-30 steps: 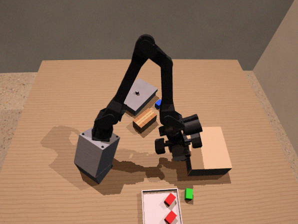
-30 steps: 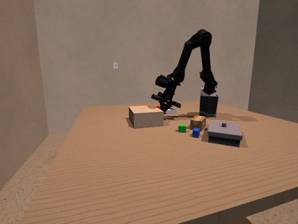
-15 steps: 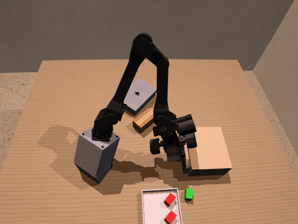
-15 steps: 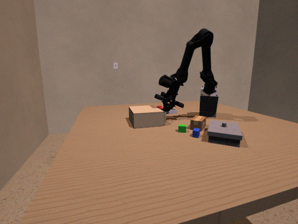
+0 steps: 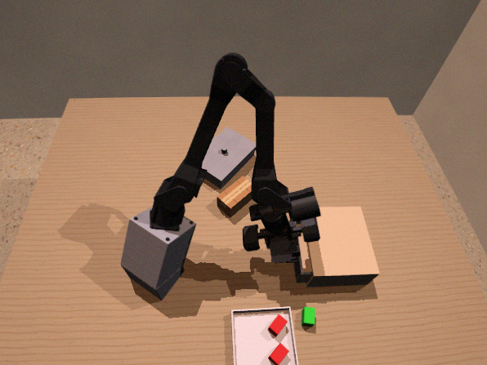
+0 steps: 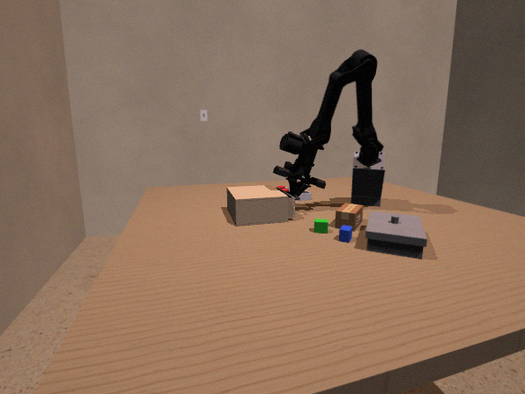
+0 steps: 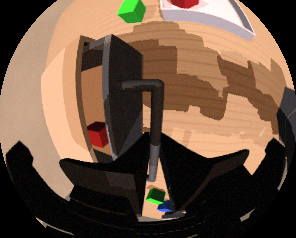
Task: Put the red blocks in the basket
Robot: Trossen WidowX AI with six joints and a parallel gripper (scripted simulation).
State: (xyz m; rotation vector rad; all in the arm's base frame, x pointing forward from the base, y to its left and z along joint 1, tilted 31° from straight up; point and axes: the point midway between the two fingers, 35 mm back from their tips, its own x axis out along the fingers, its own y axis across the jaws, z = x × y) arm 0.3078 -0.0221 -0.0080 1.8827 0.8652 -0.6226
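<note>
The drawer is 100 mm ahead of my hand, 10 mm to the right of it and 40 mm below it. Also, from my hand: tan drawer cabinet 140 mm ahead, 10 mm to the right, 40 mm below; then white tray 80 mm behind, 220 mm to the right, 70 mm below; then brown crate 100 mm behind, 180 mm to the left, 40 mm below.
</note>
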